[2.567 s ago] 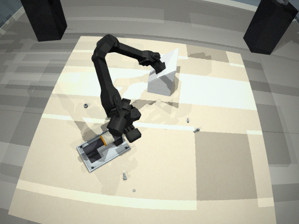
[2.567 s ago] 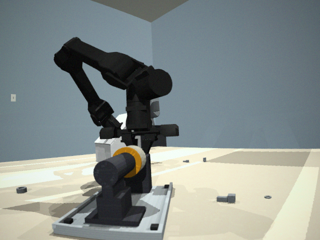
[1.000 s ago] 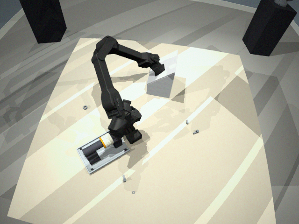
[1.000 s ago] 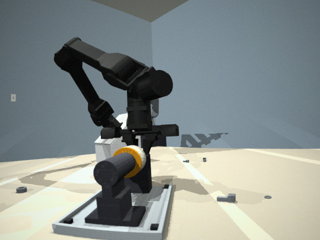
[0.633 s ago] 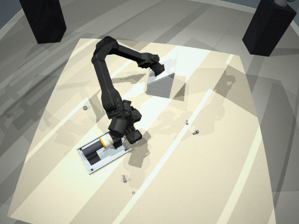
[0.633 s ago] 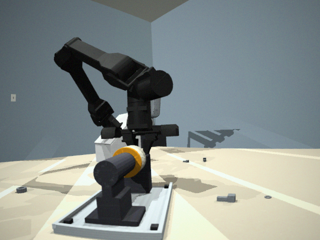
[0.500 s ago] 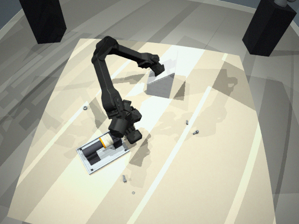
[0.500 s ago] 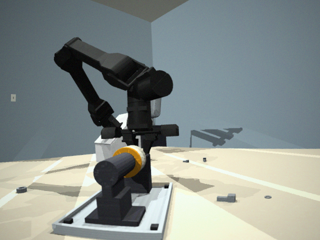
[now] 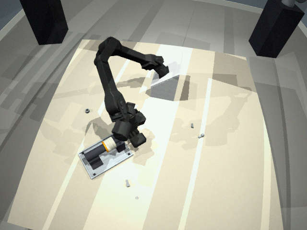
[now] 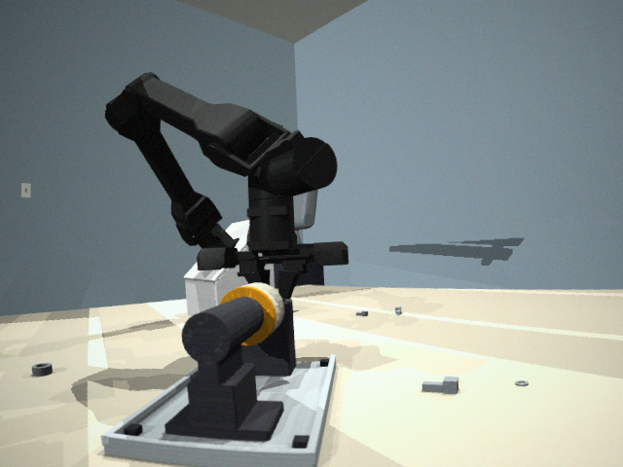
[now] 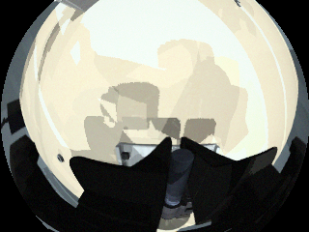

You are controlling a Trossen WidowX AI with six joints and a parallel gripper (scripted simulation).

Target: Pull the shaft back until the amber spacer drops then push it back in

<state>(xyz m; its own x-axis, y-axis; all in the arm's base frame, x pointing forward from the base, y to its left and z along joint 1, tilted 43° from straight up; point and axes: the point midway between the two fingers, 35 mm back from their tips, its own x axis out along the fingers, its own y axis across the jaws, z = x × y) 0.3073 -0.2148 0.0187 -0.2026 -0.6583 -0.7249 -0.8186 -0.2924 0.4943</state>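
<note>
My gripper tip is now 60 mm to the left of the grey-blue shaft, 40 mm short of it and 30 mm below it. The rest, counted from my gripper tip: nut: 250 mm to the right, 170 mm behind, 40 mm below; then cream spacer: 90 mm to the right, 60 mm ahead, 30 mm above; then amber spacer: 110 mm to the right, 70 mm ahead, 30 mm above.
</note>
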